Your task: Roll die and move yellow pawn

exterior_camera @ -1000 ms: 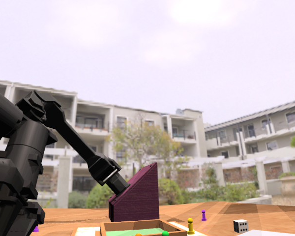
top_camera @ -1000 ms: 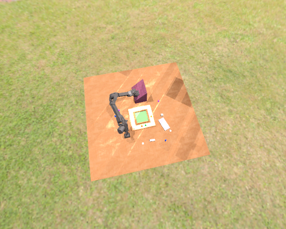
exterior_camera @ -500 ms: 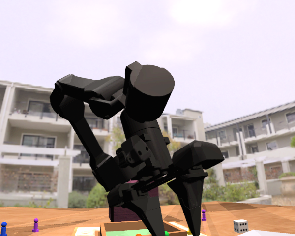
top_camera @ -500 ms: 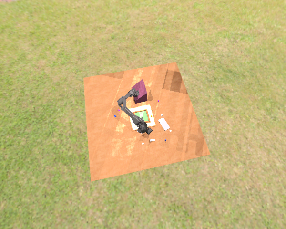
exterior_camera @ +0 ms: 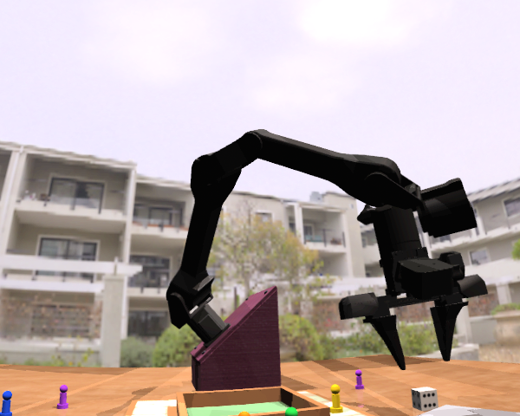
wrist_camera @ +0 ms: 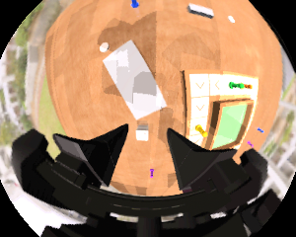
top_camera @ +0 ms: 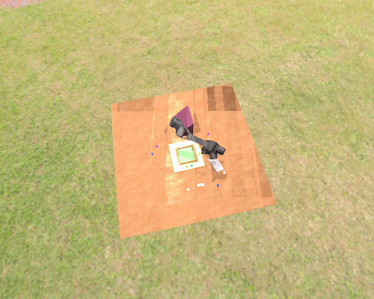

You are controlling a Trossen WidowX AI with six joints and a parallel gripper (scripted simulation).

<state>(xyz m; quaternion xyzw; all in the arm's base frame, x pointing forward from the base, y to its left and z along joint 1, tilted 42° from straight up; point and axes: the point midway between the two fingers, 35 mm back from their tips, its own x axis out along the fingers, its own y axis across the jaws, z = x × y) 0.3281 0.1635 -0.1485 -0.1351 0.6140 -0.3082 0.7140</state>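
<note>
Now: the white die 4 cm behind my gripper tip, 2 cm to the left of it and 5 cm below it. From my gripper tip the other things lie so: green pawn: 5 cm ahead, 20 cm to the right, 3 cm below; then grey-white flat plate: 8 cm ahead, 2 cm to the left, 6 cm below; then yellow pawn: 4 cm behind, 11 cm to the right, 3 cm below.
</note>
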